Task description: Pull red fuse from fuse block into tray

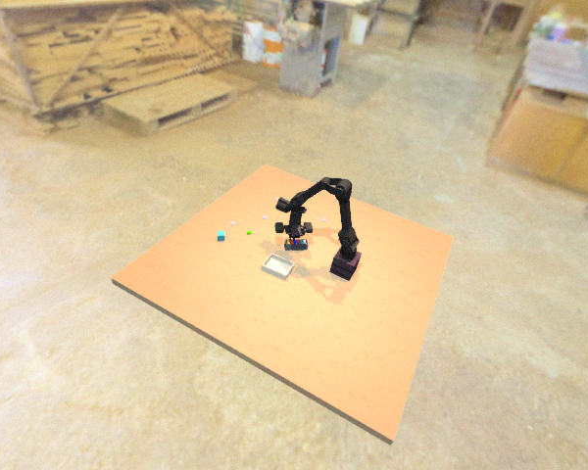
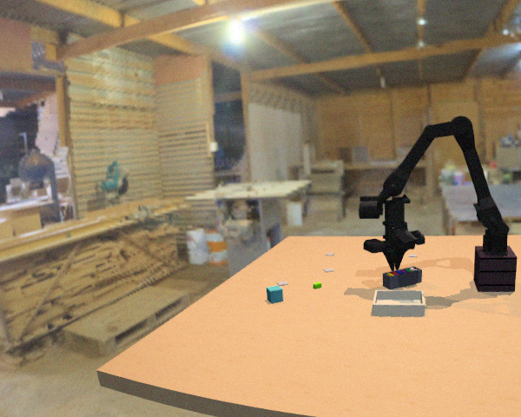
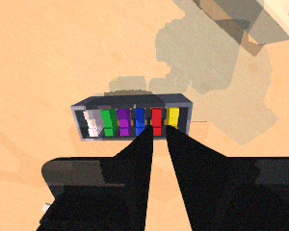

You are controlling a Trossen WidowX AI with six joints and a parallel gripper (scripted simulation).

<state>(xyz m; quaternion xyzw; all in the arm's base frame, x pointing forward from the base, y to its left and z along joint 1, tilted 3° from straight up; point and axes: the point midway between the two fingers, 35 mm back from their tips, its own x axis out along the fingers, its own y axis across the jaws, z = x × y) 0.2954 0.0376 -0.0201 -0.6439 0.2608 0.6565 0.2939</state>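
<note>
The red fuse is 20 mm below my gripper tip. Also, from my gripper tip: grey tray (170 mm to the left, 50 mm below, 40 mm behind); blue fuse (20 mm below, 20 mm behind, 10 mm to the right); yellow fuse (20 mm below, 10 mm to the left, 10 mm ahead).
</note>
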